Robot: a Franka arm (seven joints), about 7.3 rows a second.
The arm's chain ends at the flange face. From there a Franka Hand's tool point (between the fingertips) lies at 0.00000 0.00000 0.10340 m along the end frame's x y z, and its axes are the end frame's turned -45 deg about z.
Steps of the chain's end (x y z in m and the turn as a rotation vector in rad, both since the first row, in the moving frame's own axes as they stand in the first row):
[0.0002 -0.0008 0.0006 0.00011 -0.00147 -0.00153]
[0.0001 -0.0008 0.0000 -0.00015 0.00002 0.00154]
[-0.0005 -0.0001 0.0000 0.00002 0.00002 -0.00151]
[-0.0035 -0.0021 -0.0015 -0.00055 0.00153 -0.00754]
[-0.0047 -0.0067 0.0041 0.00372 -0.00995 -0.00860]
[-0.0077 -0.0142 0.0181 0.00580 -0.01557 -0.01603]
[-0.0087 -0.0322 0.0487 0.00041 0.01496 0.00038]
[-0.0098 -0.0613 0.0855 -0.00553 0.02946 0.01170]
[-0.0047 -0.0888 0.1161 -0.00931 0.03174 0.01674]
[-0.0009 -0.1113 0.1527 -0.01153 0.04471 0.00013]
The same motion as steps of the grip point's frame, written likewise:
[0.0006 -0.0005 0.0006 0.00112 -0.00096 -0.00153]
[0.0006 -0.0005 0.0000 -0.00012 -0.00009 0.00154]
[-0.0003 -0.0004 0.0000 0.00000 0.00003 -0.00151]
[-0.0009 -0.0038 -0.0015 -0.00147 0.00069 -0.00754]
[0.0010 -0.0091 0.0041 0.00967 -0.00441 -0.00860]
[0.0039 -0.0170 0.0181 0.01511 -0.00691 -0.01603]
[0.0177 -0.0279 0.0487 -0.01029 0.01087 0.00038]
[0.0382 -0.0477 0.0855 -0.02474 0.01692 0.01170]
[0.0611 -0.0631 0.1160 -0.02903 0.01586 0.01674]
[0.0805 -0.0752 0.1526 -0.03977 0.02346 0.00013]

